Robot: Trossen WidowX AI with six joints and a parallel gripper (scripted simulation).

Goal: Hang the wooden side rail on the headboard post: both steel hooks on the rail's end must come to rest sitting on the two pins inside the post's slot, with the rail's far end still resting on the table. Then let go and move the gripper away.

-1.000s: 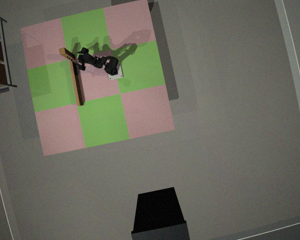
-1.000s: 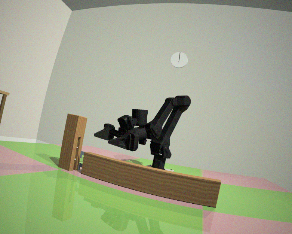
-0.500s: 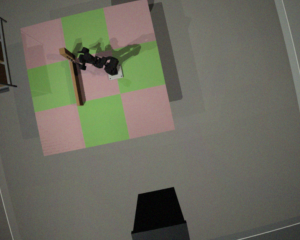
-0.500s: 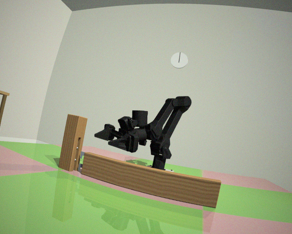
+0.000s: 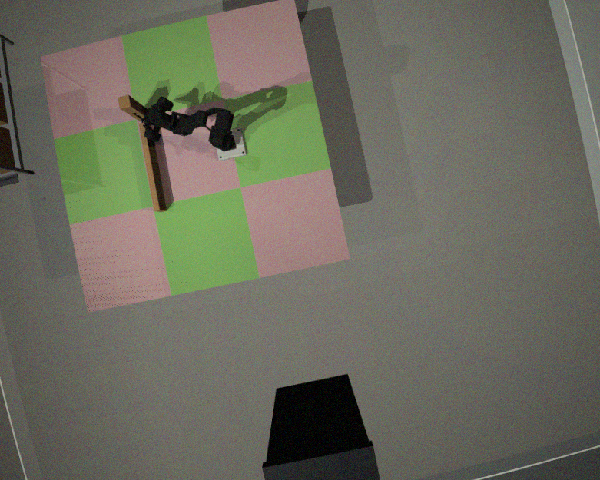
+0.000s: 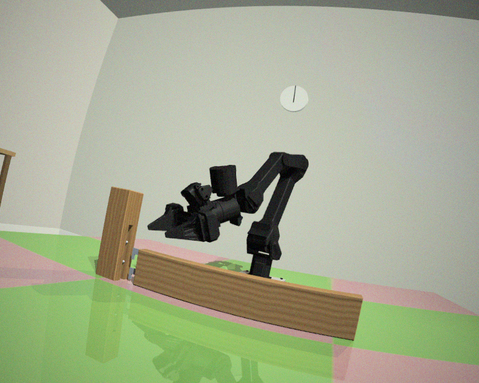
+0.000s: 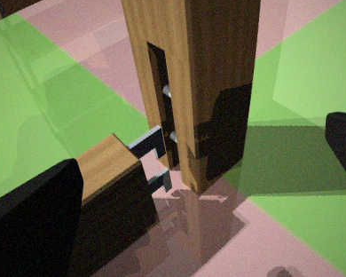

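My gripper tip is now 60 mm short of the headboard post, 50 mm to the left of it and 20 mm above it.
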